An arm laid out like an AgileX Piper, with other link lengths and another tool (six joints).
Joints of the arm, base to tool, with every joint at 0 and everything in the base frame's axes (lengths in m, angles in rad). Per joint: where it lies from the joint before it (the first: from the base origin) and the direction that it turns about. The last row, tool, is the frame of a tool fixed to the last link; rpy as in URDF.
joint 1: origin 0 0 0.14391 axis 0 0 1
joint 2: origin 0 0 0 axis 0 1 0
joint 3: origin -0.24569 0 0.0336 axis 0 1 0
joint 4: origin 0.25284 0 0.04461 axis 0.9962 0 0.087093
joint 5: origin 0 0 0 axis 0 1 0
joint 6: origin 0.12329 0 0.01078 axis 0.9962 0 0.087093
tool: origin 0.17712 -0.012 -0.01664 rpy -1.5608 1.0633 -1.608
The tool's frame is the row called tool.
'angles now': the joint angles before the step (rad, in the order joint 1, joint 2, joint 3, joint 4, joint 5, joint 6). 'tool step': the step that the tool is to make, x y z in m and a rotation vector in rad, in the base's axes. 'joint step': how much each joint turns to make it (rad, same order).
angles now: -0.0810, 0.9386, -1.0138, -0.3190, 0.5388, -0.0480
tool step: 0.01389, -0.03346, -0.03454, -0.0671, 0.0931, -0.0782
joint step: -0.0138, 0.1283, -0.0021, -0.1961, -0.0130, 0.1335
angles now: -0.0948, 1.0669, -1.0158, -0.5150, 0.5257, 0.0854
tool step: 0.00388, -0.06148, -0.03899, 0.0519, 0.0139, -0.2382
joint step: -0.0622, 0.1671, -0.0103, -0.3257, 0.0031, 0.4414
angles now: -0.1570, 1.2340, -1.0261, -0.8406, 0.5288, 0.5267
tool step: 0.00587, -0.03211, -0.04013, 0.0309, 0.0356, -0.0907
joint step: -0.0643, 0.1357, -0.0083, -0.1174, -0.0371, 0.1666
